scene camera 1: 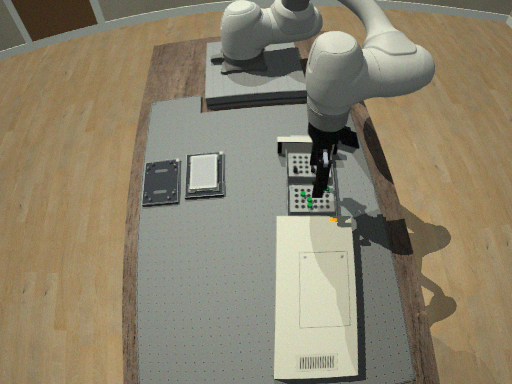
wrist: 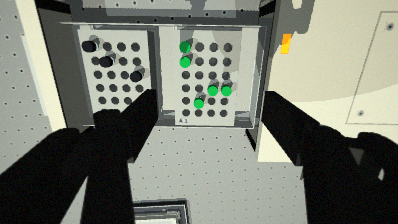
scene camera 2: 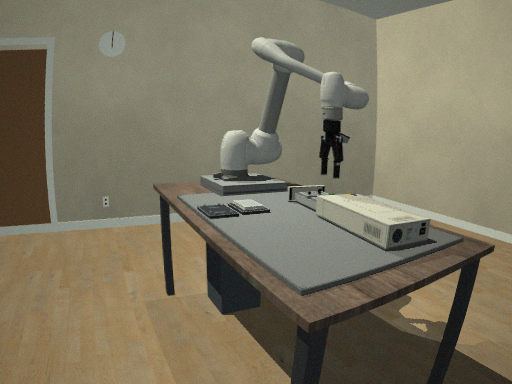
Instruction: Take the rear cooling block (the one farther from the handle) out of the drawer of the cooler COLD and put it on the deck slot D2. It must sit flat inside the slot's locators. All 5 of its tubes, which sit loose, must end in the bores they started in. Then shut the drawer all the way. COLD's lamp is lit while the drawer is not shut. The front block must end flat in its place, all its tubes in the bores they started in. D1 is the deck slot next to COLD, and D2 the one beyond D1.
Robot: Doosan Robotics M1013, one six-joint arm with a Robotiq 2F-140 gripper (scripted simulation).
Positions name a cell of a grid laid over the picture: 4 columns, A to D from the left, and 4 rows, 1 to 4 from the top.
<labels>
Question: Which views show my gripper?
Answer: Scene camera 1, the wrist view and scene camera 2: all of them.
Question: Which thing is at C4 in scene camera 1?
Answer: A cream cooler.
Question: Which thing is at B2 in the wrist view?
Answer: A cooling block.
</labels>
